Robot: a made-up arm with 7 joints. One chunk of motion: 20 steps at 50 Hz.
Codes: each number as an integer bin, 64 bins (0 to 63) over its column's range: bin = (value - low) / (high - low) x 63, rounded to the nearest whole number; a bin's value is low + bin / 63 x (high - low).
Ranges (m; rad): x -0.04..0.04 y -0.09..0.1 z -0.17..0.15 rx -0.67..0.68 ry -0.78..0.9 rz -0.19..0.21
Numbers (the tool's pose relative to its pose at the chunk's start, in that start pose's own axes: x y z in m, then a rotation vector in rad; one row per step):
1: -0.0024 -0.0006 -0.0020 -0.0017 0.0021 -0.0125
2: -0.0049 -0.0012 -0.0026 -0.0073 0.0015 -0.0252
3: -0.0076 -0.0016 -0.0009 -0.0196 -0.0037 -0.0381
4: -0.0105 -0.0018 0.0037 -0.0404 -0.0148 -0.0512
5: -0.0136 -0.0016 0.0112 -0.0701 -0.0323 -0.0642
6: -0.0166 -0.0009 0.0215 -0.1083 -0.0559 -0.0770
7: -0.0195 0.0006 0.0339 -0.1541 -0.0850 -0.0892
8: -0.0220 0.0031 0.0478 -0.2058 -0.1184 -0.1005
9: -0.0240 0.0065 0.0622 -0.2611 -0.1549 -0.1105
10: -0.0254 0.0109 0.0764 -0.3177 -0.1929 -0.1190
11: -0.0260 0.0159 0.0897 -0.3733 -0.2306 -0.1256
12: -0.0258 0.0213 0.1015 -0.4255 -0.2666 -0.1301
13: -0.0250 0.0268 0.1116 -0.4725 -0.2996 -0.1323
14: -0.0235 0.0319 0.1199 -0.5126 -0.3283 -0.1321
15: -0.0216 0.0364 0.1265 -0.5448 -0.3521 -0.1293
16: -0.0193 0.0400 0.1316 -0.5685 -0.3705 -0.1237
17: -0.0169 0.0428 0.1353 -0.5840 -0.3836 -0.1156
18: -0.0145 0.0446 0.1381 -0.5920 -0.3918 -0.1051
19: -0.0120 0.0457 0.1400 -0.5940 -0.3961 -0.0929
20: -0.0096 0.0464 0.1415 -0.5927 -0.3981 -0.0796
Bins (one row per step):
1: 30 30 33 31 29 28
2: 28 29 33 31 29 26
3: 26 29 33 30 29 24
4: 23 29 34 29 29 22
5: 21 29 36 28 28 20
6: 18 30 38 26 27 18
7: 16 30 40 24 26 16
8: 14 31 43 22 25 14
9: 13 32 46 19 23 13
10: 11 33 49 16 22 11
11: 11 35 51 14 21 10
12: 11 37 53 11 19 9
13: 12 39 55 9 18 9
14: 13 40 57 7 17 9
15: 14 42 58 6 16 10
16: 16 43 59 5 15 10
17: 18 44 60 4 15 12
18: 20 45 61 4 15 13
19: 22 45 61 4 14 15
20: 24 45 61 4 14 17

